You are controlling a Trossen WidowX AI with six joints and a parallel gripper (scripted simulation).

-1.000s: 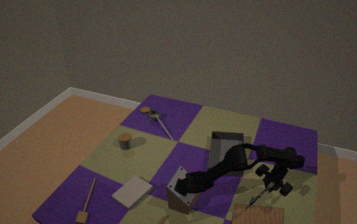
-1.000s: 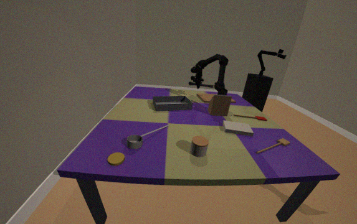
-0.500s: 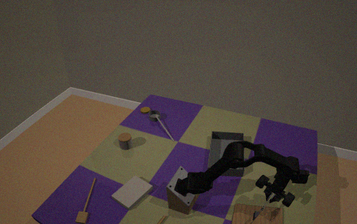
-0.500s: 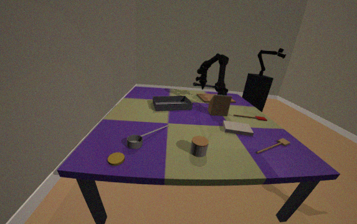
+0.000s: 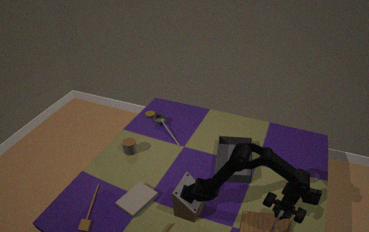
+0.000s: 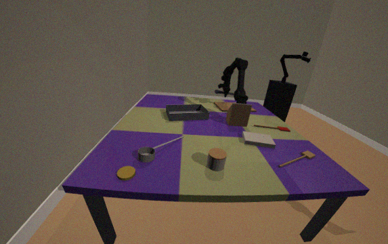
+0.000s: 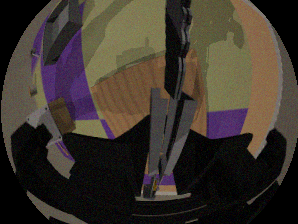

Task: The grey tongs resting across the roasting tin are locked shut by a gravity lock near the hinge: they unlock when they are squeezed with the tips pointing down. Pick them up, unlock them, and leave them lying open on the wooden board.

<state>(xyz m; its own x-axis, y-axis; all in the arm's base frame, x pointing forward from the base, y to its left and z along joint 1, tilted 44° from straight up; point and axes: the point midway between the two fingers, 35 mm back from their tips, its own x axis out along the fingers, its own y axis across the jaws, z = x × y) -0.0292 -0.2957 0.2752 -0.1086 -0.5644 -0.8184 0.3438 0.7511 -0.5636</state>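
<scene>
Right now the wooden board is 10 cm behind my gripper tip, 8 cm below it and 3 cm to the left of it. From my gripper tip the other things lie so: grey roasting tin (41 cm ahead, 25 cm to the left, 6 cm below); slab (65 cm to the left, 8 cm below, 2 cm ahead); red spatula (49 cm to the left, 24 cm behind, 8 cm below).
</scene>
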